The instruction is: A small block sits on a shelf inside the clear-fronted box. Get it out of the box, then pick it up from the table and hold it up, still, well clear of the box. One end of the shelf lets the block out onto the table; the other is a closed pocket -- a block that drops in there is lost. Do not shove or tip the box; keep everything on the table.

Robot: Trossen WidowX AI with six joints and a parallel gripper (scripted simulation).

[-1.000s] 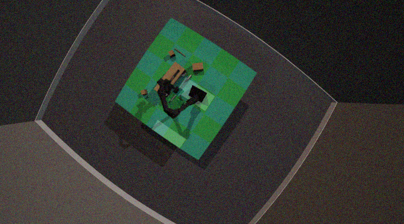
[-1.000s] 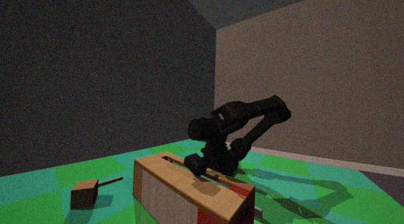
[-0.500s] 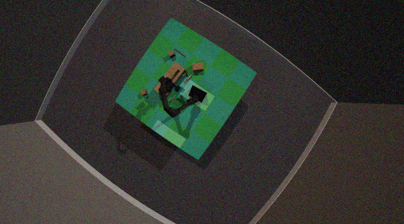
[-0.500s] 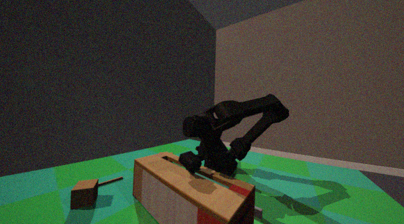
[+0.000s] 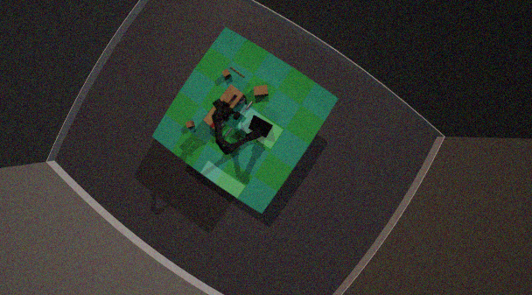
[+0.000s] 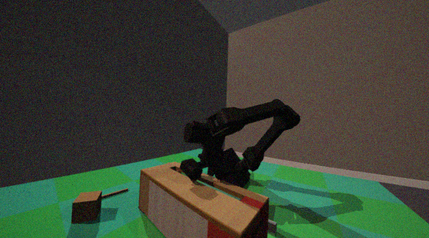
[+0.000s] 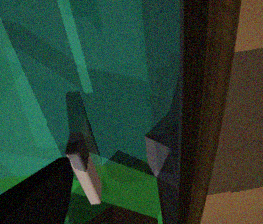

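The orange block is 50 mm ahead of my gripper tip and 20 mm to the right of it. From my gripper tip the other things lie so: thin stick 300 mm to the right, 200 mm ahead, 80 mm below.
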